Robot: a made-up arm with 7 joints.
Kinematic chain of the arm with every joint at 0, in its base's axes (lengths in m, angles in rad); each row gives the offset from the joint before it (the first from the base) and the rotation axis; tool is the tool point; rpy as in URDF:
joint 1: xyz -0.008 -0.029 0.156 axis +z
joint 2: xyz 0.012 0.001 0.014 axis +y
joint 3: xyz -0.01 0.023 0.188 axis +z
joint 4: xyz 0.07 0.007 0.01 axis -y
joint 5: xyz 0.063 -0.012 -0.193 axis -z
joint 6: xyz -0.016 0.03 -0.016 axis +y
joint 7: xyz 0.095 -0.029 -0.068 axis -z
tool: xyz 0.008 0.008 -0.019 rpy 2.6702 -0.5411 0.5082
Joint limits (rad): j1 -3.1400..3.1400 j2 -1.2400..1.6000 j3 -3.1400..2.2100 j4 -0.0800..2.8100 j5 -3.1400..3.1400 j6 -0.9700..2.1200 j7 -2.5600..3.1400
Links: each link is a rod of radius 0.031 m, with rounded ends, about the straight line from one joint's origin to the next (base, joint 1, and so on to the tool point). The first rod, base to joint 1, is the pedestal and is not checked.
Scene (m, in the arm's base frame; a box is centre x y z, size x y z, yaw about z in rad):
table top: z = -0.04
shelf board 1: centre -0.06 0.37 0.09 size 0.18 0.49 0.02 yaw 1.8
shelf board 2: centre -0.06 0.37 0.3 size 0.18 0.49 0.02 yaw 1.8
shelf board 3: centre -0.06 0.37 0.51 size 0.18 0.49 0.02 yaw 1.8
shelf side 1: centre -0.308 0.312 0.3 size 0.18 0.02 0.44 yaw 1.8
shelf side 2: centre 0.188 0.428 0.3 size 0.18 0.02 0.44 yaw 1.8
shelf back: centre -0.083 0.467 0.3 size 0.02 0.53 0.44 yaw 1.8
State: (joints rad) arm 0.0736 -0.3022 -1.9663 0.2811 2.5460 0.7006 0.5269
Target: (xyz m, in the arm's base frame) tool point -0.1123 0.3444 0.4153
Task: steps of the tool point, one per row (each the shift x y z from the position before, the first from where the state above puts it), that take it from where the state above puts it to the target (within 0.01 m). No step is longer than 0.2 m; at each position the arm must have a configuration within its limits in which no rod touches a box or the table.
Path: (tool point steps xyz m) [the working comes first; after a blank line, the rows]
Joints at the target: -1.2351 0.1663 -3.1400 1.2859 2.6145 0.8760 0.4789
Straight joint move there: touches shelf board 2, shelf side 1.

1: -0.1312 0.0378 0.0314
2: -0.0885 0.1017 0.0655
3: -0.0101 0.1278 0.0917
4: 0.0739 0.1012 0.1034
5: 0.1304 0.0289 0.0962
6: -0.0147 0.0511 0.0101
7: -0.0117 0.0523 0.0002
8: -0.0096 0.0510 -0.0103

